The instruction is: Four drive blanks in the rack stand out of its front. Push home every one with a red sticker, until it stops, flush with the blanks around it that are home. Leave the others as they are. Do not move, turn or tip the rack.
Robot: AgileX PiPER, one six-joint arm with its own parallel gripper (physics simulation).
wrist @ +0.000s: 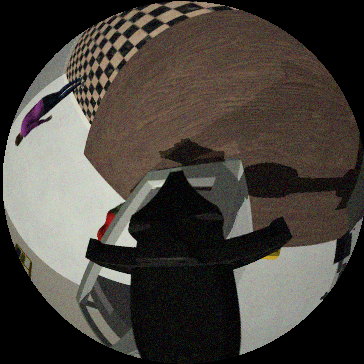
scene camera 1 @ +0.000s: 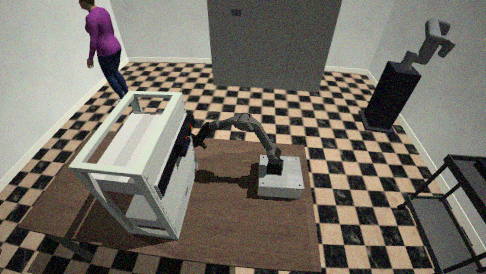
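Note:
The white-grey rack [scene camera 1: 111,169] [wrist: 131,209] stands upright on the table. Its dark front with the drive blanks [scene camera 1: 173,159] faces the arm in the scene view. Small red, yellow and blue marks show near the upper far end of that front. They are too small to tell which blank bears which, or how far each one stands out. My gripper [scene camera 1: 194,140] [wrist: 177,178] is shut and empty, with its tips close to the rack's front near these marks. Whether it touches a blank cannot be told. In the wrist view the gripper's dark body hides the blanks.
The arm's white base box [scene camera 1: 281,187] stands on the wooden table [scene camera 1: 250,225] [wrist: 240,90]. A person in purple [scene camera 1: 102,32] [wrist: 33,116] stands beyond the rack. Something red [wrist: 106,224] shows beside the rack's frame. A black cart [scene camera 1: 425,197] is at the right, another arm's pedestal [scene camera 1: 392,95] behind.

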